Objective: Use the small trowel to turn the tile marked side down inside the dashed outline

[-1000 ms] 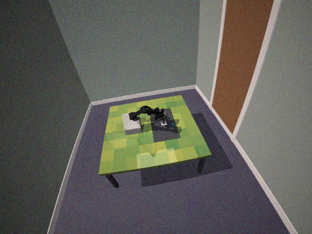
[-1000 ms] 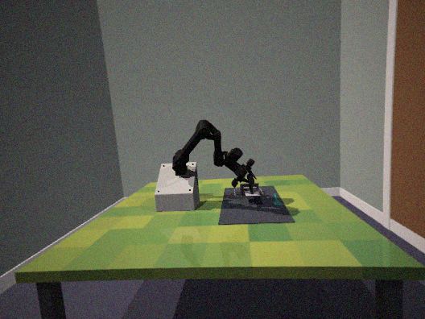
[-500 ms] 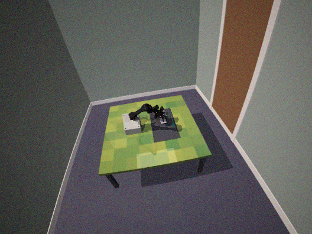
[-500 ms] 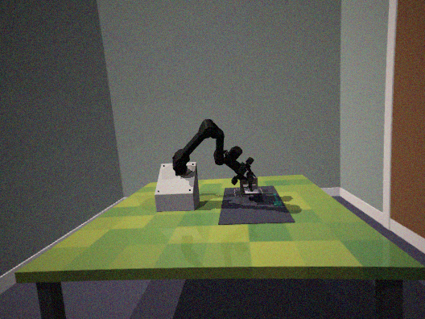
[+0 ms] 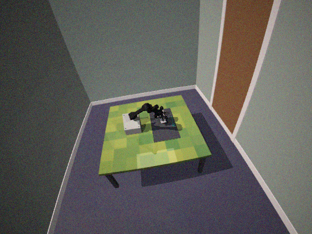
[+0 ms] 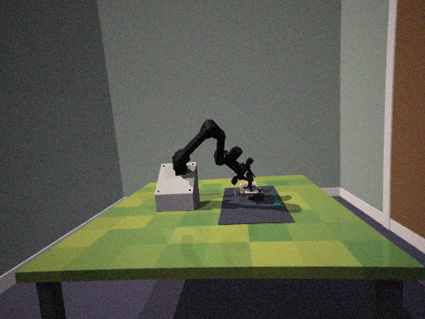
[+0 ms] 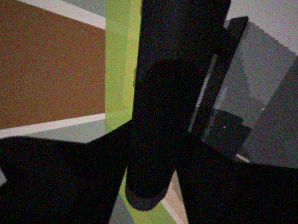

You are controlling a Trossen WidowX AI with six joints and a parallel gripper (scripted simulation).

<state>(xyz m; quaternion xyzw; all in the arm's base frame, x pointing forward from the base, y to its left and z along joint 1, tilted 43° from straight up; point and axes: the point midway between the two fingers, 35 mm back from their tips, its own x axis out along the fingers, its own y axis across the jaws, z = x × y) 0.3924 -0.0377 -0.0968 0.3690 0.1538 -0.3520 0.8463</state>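
Now: the dark mat 2 cm behind my gripper tip, 6 cm to the right of it and 13 cm below it. Round my gripper tip: cream tile 2 cm behind, 14 cm to the left, 8 cm below; then teal trowel 11 cm ahead, 9 cm to the right, 11 cm below.
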